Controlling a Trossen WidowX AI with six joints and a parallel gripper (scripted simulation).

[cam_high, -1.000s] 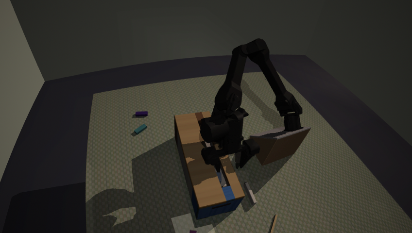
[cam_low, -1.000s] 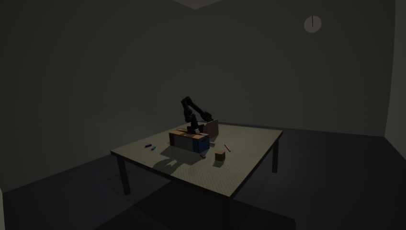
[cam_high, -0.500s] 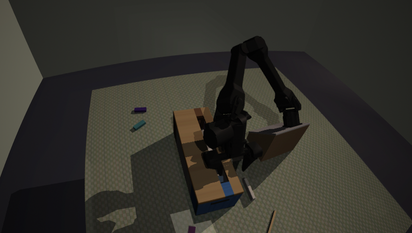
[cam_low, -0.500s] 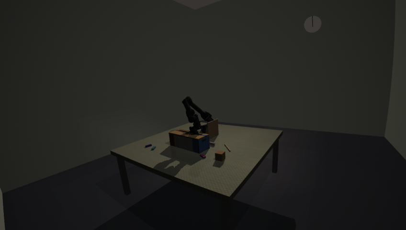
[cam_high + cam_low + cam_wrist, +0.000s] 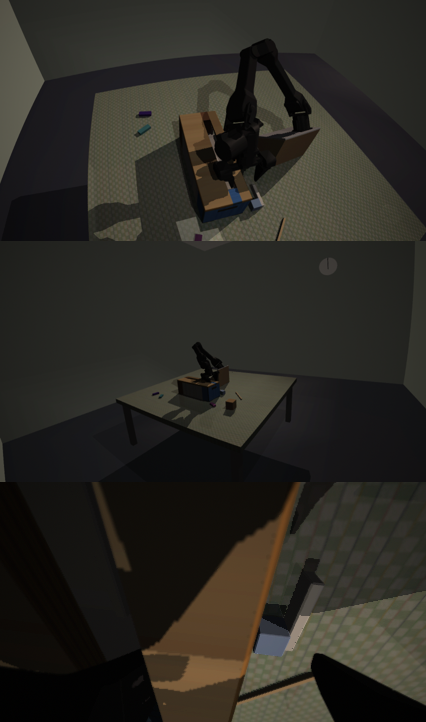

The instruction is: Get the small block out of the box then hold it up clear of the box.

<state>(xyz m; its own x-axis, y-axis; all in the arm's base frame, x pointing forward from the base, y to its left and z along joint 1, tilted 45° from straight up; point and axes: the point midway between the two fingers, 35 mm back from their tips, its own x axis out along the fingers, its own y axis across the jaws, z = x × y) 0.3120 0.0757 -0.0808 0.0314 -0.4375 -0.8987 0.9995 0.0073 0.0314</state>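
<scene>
The grey-blue block is 4 cm behind my gripper tip, 6 cm to the left of it and 8 cm below it. Also, from my gripper tip: thin wooden stick (7 cm behind, 21 cm to the left, 9 cm below); then wooden-topped box (4 cm ahead, 12 cm to the right, 3 cm below); then brown cube (16 cm ahead, 28 cm to the left, 6 cm below).
</scene>
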